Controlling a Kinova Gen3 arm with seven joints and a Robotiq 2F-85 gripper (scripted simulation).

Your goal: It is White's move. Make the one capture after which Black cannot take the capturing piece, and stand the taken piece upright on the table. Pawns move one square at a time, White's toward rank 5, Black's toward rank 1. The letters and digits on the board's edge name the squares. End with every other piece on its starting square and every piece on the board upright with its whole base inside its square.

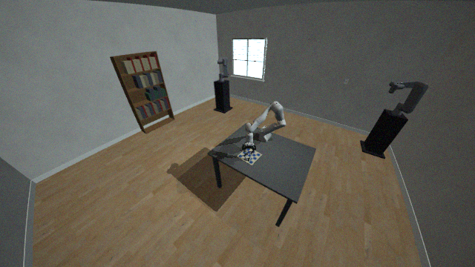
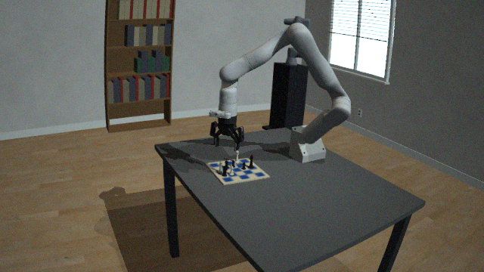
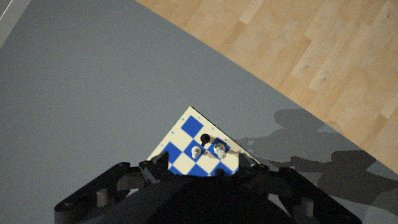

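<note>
Right now my hand is 130 mm above the blue-and-cream chessboard, 70 mm past it and 30 mm to the left of it. The rest, counted from my hand: tall white piece (120 mm behind, 100 mm to the right, 100 mm below).
</note>
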